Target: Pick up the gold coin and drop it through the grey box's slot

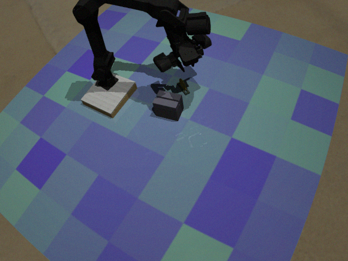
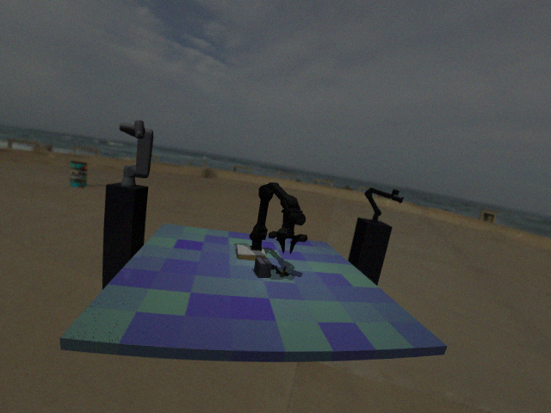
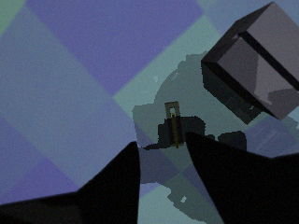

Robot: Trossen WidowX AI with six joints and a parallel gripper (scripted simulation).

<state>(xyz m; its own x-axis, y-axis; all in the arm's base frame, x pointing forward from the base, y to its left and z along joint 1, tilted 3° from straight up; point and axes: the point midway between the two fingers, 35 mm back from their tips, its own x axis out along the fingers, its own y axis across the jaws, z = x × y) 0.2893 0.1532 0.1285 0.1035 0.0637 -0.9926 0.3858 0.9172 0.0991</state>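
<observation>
The gold coin lies 4 cm behind my gripper tip, 1 cm to the left of it and 11 cm below it.
</observation>
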